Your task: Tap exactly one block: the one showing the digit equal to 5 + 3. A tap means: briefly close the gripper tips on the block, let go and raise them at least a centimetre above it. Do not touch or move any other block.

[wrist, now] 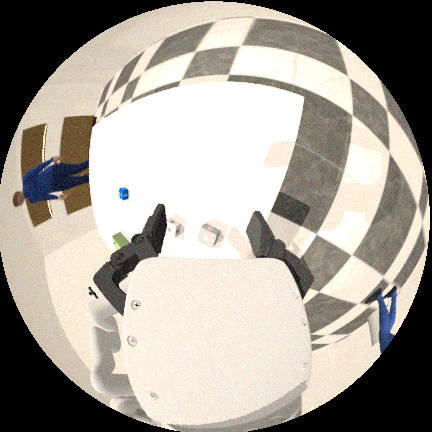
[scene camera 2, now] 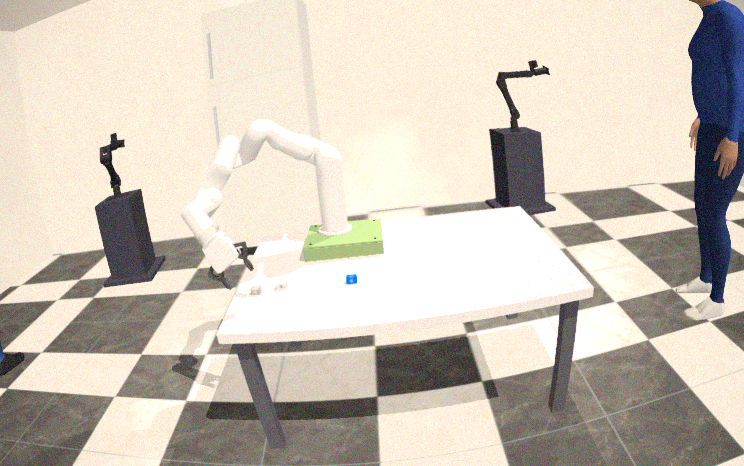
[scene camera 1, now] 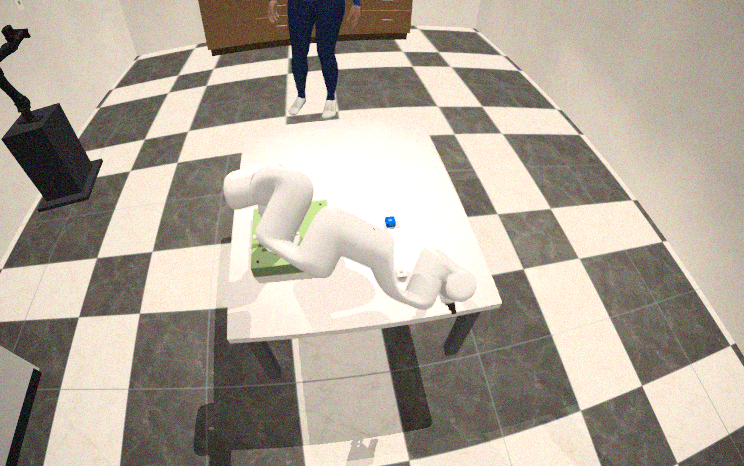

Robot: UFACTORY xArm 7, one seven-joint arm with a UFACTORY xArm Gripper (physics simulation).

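A blue block [scene camera 1: 390,221] [scene camera 2: 351,279] [wrist: 123,193] sits apart from the other two. A white block [scene camera 1: 401,274] [scene camera 2: 281,285] [wrist: 175,227] with a small dark mark lies near the left finger's tip in the wrist view. A grey block [scene camera 2: 255,290] [wrist: 210,235] sits beside it, about midway between the fingers in the wrist view; the arm hides it in scene camera 1. The digits are too small or blurred to read. My gripper [scene camera 1: 451,308] [scene camera 2: 239,277] [wrist: 208,217] is open and empty, tilted, close to the grey block near the table's end.
The white table [scene camera 1: 263,321] [scene camera 2: 466,285] [wrist: 200,125] carries the arm's green base [scene camera 1: 274,270] [scene camera 2: 343,250] [wrist: 119,241]. A person [scene camera 1: 315,49] [scene camera 2: 716,109] [wrist: 50,180] stands beyond the table. Two dark pedestals with small black arms stand behind the table in scene camera 2.
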